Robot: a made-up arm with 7 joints. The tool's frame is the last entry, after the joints.
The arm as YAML. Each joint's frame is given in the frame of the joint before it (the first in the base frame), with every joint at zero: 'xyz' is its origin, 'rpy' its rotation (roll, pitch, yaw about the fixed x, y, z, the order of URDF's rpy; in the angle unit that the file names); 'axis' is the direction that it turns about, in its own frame. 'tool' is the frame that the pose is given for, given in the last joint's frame.
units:
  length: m
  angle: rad
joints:
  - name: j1
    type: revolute
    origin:
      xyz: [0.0, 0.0, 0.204]
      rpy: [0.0, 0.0, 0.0]
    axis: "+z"
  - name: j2
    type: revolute
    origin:
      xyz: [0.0, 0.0, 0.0]
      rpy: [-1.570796, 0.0, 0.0]
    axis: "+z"
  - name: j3
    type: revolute
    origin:
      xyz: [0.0, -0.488, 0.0]
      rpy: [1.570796, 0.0, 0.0]
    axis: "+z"
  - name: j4
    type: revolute
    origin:
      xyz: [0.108, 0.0, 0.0]
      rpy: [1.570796, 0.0, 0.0]
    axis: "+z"
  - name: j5
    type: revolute
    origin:
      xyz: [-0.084, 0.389, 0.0]
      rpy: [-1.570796, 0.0, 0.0]
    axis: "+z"
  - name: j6
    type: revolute
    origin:
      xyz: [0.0, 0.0, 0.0]
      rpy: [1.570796, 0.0, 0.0]
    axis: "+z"
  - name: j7
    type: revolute
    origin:
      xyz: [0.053, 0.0, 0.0]
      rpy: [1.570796, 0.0, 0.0]
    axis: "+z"
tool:
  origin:
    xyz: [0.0, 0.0, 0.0]
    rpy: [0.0, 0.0, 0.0]
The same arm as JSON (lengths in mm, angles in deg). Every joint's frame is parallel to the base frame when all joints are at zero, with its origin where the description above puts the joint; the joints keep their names.
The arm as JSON. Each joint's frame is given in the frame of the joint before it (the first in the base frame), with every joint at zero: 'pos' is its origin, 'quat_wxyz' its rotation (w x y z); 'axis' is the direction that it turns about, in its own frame. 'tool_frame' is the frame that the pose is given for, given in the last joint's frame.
{"length_unit": "mm", "angle_unit": "deg", "joints": [
  {"joint": "j1", "pos": [0.0, 0.0, 204.0], "quat_wxyz": [1.0, 0.0, 0.0, 0.0], "axis": [0.0, 0.0, 1.0]},
  {"joint": "j2", "pos": [0.0, 0.0, 0.0], "quat_wxyz": [1.0, 0.0, 0.0, 0.0], "axis": [0.0, 1.0, 0.0]},
  {"joint": "j3", "pos": [0.0, 0.0, 488.0], "quat_wxyz": [1.0, 0.0, 0.0, 0.0], "axis": [0.0, 0.0, 1.0]},
  {"joint": "j4", "pos": [108.0, 0.0, 0.0], "quat_wxyz": [1.0, 0.0, 0.0, 0.0], "axis": [0.0, -1.0, 0.0]},
  {"joint": "j5", "pos": [-84.0, 0.0, 389.0], "quat_wxyz": [1.0, 0.0, 0.0, 0.0], "axis": [0.0, 0.0, 1.0]},
  {"joint": "j6", "pos": [0.0, 0.0, 0.0], "quat_wxyz": [1.0, 0.0, 0.0, 0.0], "axis": [0.0, -1.0, 0.0]},
  {"joint": "j7", "pos": [53.0, 0.0, 0.0], "quat_wxyz": [1.0, 0.0, 0.0, 0.0], "axis": [0.0, 0.0, -1.0]}
], "tool_frame": {"pos": [0.0, 0.0, 0.0], "quat_wxyz": [0.0, 1.0, 0.0, 0.0]}}

